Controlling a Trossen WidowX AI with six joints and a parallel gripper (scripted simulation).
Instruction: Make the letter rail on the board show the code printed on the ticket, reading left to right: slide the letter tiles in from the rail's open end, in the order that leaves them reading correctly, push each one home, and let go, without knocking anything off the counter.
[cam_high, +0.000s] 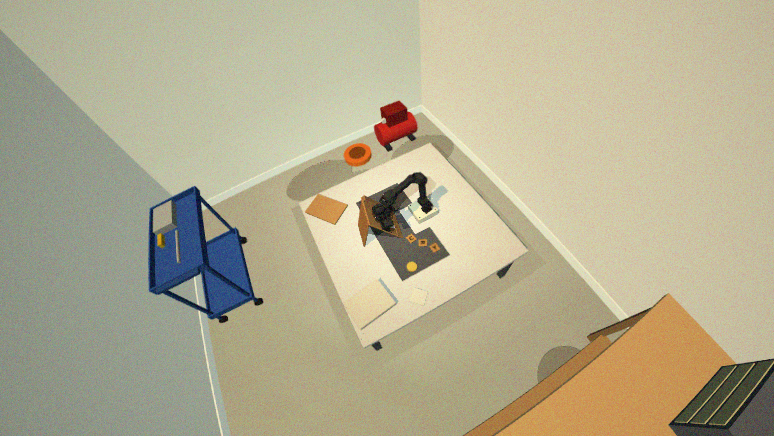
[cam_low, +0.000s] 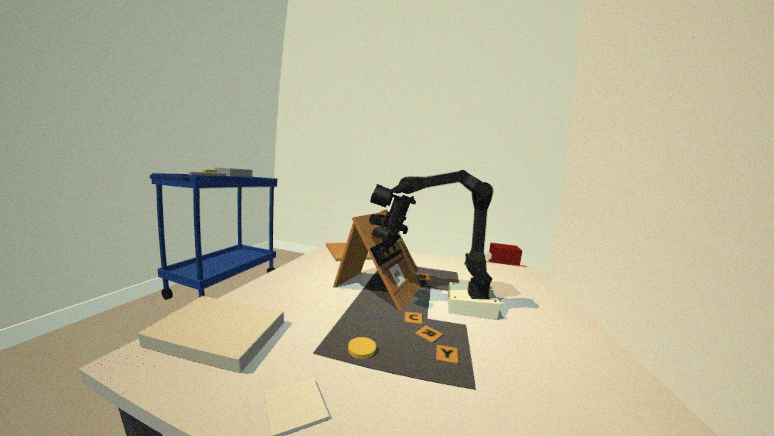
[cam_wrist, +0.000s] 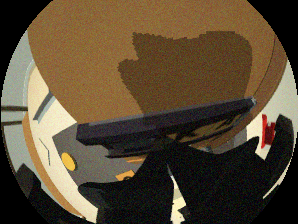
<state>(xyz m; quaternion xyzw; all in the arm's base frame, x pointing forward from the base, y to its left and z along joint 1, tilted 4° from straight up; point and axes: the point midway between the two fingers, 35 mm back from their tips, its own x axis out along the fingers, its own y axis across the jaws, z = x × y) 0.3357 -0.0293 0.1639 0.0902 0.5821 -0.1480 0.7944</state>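
Now: the white ticket 8 cm below my gripper tip, 5 cm behind it and 1 cm to the right of it. From my gripper tip the other things lie so: pale pad: 52 cm to the left, 17 cm below, 11 cm ahead; then yellow disc: 32 cm to the left, 16 cm below, 1 cm ahead; then dark mat: 17 cm below, 15 cm behind, 1 cm to the left.
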